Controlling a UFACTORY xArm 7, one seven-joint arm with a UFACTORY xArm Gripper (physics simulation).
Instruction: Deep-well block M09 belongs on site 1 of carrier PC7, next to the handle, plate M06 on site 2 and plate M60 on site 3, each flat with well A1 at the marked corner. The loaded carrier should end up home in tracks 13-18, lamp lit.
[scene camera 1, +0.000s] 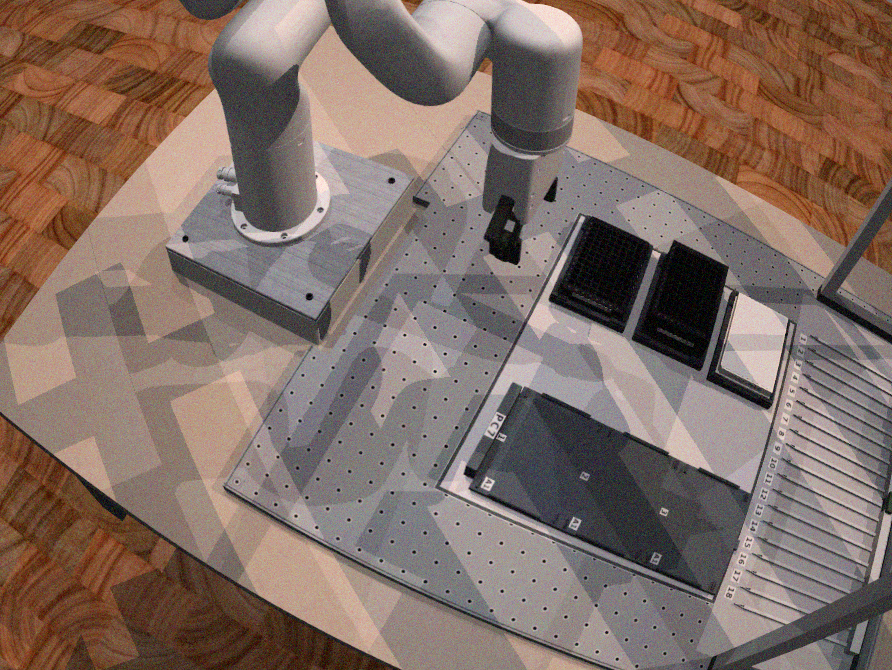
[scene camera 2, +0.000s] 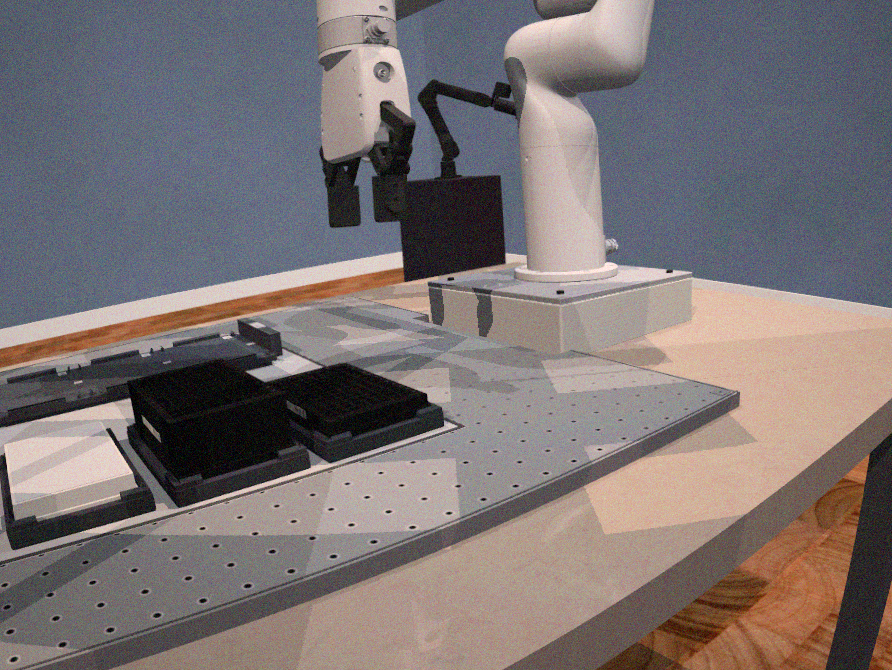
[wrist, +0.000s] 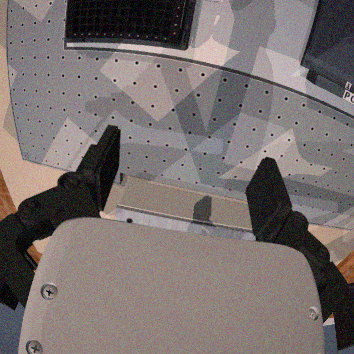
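Carrier PC7, a long dark tray with A1 marks, lies on the pale panel with its sites 1, 2 and 3 bare; its handle is at the robot-side end. A low black plate, a tall black block and a white plate sit in separate dark holders, in a row. Their name labels are unreadable. My gripper is open and empty, above the perforated deck, on the robot side of the low black plate.
The numbered tracks, 1 to 18, lie beyond the panel at the right. Grey frame bars rise at that side. The robot base stands beside the perforated deck. A dark screen stands behind.
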